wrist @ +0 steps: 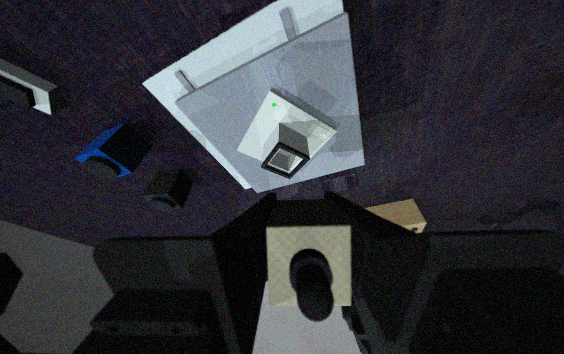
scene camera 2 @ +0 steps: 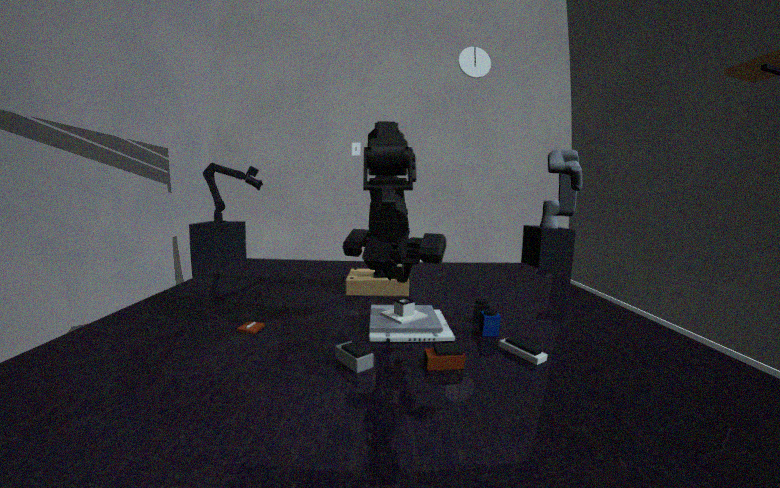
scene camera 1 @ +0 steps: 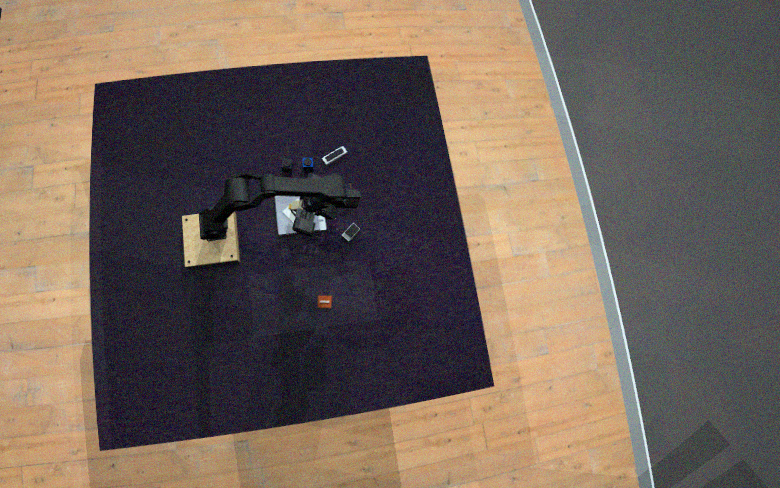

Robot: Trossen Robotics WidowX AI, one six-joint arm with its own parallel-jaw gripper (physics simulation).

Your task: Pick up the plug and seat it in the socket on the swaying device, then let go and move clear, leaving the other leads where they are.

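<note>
My gripper [scene camera 1: 304, 204] [scene camera 2: 400, 271] [wrist: 300, 198] is shut on the plug [wrist: 280, 245], a dark body with a cream back face and a black cable stub. The fingers cover its sides, and its front end is hard to see. The socket [scene camera 2: 404, 309] [wrist: 294, 135] is a raised grey block with a black-rimmed square opening. It stands on a white tile with a green dot, on the device's grey top plate [scene camera 2: 376, 325] [wrist: 220, 107]. The plate lies over a white base [scene camera 2: 448, 334] [wrist: 172, 80]. The plug is above the device, apart from the socket. In scene camera 1 the arm partly hides the device [scene camera 1: 285, 227].
A blue block [scene camera 1: 307, 162] [scene camera 2: 491, 326] [wrist: 100, 143], a dark block [scene camera 1: 287, 165] [wrist: 167, 186] and a white-framed block [scene camera 1: 343, 150] [scene camera 2: 539, 357] lie to one side. A grey block [scene camera 1: 350, 231] [scene camera 2: 360, 363], an orange block [scene camera 2: 445, 361] and a flat orange piece [scene camera 1: 325, 305] [scene camera 2: 251, 328] lie around the device.
</note>
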